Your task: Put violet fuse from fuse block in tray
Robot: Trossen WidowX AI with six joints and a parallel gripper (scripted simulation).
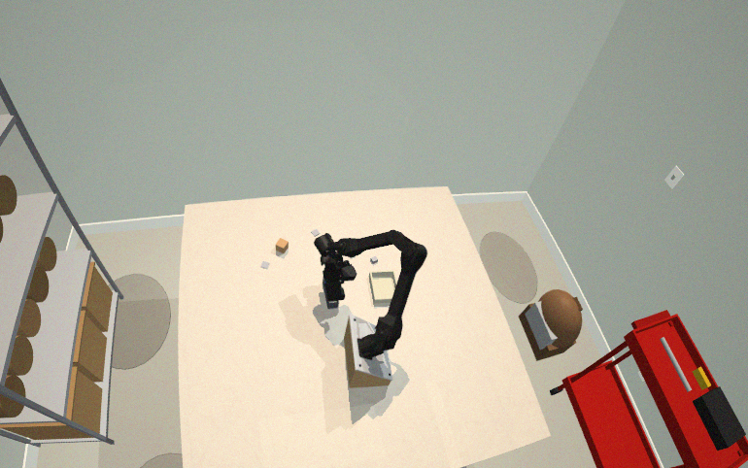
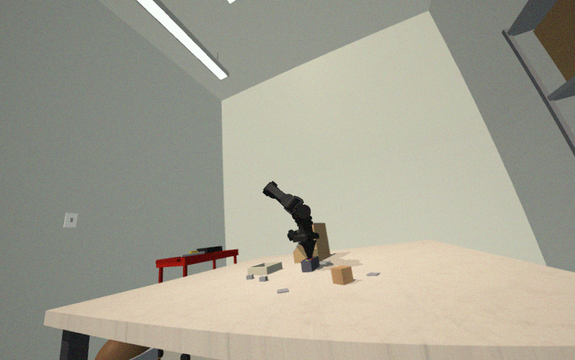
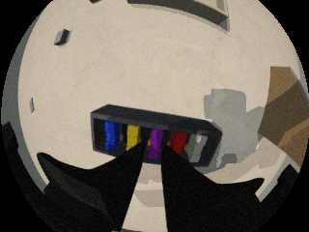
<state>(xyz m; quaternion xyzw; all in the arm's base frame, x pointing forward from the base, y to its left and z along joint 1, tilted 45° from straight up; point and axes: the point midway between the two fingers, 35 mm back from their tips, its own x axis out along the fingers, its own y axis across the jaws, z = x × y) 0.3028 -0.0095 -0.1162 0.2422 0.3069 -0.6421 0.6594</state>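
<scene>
Right now my gripper tip is 20 mm above the violet fuse. The rest, counted from my gripper tip: yellow fuse: 20 mm below, 20 mm ahead; then blue fuse: 40 mm ahead, 20 mm below; then red fuse: 20 mm below, 20 mm behind.
</scene>
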